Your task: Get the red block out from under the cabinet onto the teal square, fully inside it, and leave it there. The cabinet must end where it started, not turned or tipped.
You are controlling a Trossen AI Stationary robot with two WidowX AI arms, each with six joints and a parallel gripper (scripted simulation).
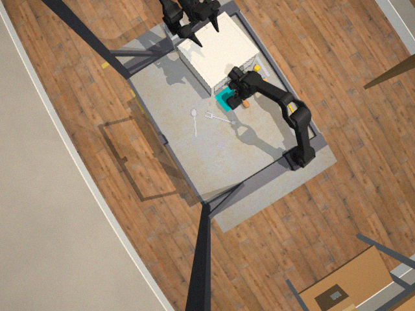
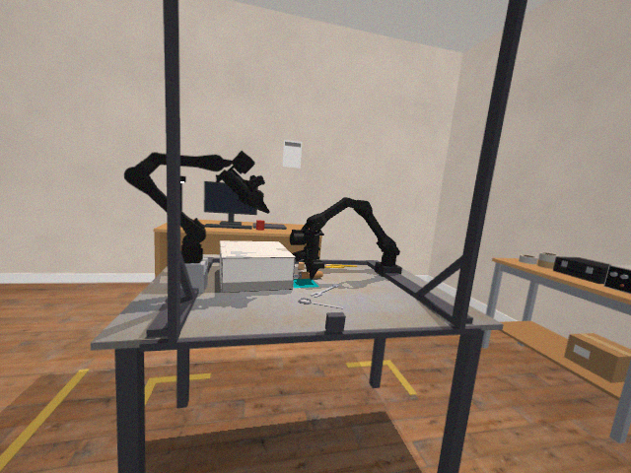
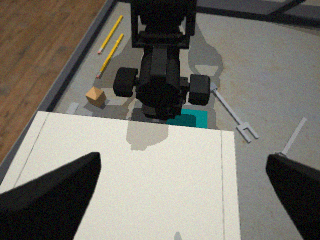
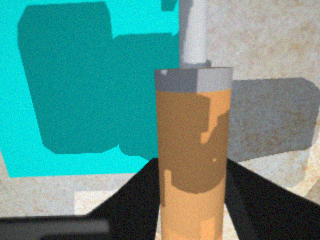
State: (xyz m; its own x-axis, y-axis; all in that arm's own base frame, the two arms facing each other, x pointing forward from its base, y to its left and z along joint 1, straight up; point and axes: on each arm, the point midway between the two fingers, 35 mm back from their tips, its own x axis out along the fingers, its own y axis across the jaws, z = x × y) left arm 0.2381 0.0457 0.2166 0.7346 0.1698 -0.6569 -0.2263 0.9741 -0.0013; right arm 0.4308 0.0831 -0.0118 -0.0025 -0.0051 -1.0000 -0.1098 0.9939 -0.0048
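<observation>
Now: right hand 50 mm past the teal square, 50 mm to the right of it and 40 mm above it. Also, from my right hand: fork (160 mm behind, 30 mm below); then wooden cube (160 mm ahead, 20 mm to the right, 20 mm below); then yellow cube (190 mm ahead, 60 mm to the left, 30 mm below).
</observation>
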